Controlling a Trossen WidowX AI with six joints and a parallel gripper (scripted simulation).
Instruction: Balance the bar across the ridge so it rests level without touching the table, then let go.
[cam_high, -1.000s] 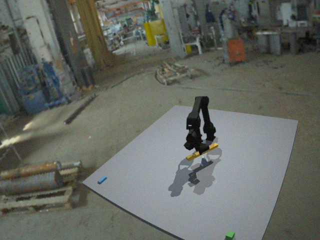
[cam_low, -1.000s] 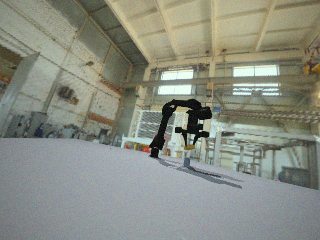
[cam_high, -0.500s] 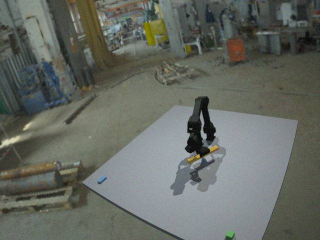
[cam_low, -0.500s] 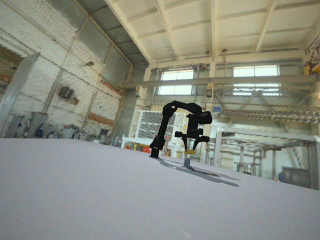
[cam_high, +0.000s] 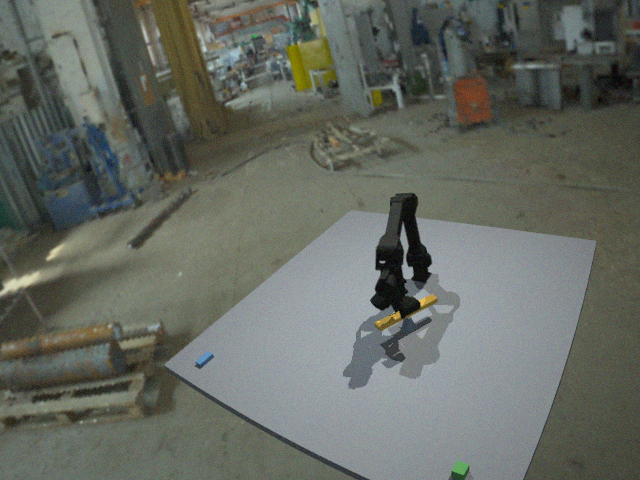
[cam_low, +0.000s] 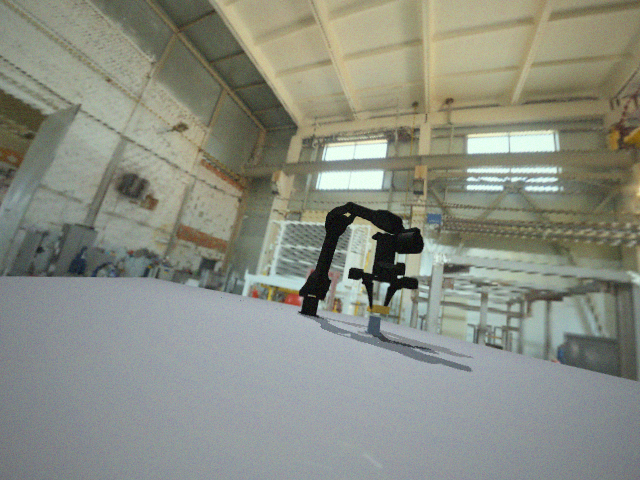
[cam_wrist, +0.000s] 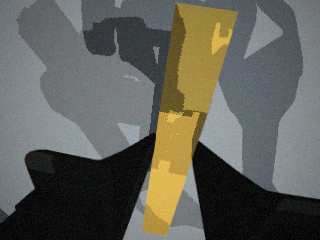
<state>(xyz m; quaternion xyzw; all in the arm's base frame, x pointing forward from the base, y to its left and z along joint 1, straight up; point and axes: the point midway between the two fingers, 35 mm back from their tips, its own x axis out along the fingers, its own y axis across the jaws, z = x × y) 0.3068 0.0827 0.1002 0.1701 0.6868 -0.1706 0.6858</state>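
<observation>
Now: the bar 2 cm behind my gripper tip and 1 cm to the left of it. Round my gripper tip: green cube 43 cm ahead, 42 cm to the left, 5 cm below; then small blue block 43 cm ahead, 58 cm to the right, 6 cm below; then blue-grey ridge 2 cm behind, 1 cm to the left, 4 cm below.
</observation>
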